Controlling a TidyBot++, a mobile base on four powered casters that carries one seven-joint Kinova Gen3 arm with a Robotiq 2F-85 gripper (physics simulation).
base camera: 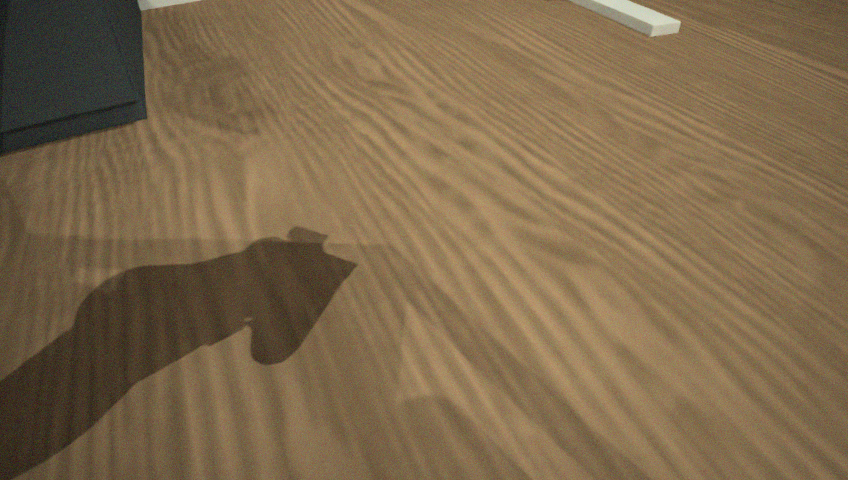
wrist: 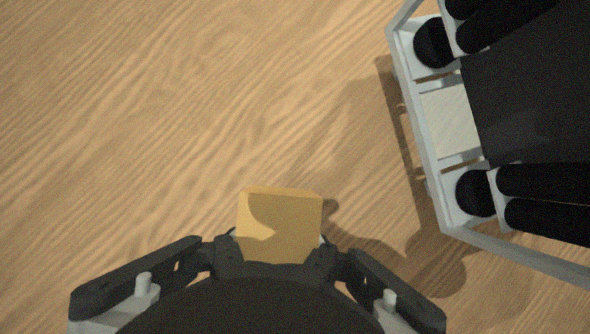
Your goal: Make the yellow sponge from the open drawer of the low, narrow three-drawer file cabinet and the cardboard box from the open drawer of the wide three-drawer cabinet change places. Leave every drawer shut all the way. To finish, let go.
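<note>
The cardboard box (wrist: 280,215), a golden-tan block, is held between the fingertips at the bottom middle of the wrist view. My gripper (wrist: 278,235) is shut on it, one finger on each side, and holds it above the wooden floor. The gripper and the box do not show in the base camera view; a shadow of the arm falls on the floor there. A dark blue-grey furniture piece (base camera: 71,65) shows in part at the upper left of the base view; which cabinet it is, I cannot tell. The yellow sponge and the open drawers do not show in either view.
My own mobile base, with its pale metal frame (wrist: 418,120) and black parts, stands at the right of the wrist view, beside the held box. A white bar (base camera: 630,16) lies at the top right of the base view. A pale edge (base camera: 169,2) shows at the upper left.
</note>
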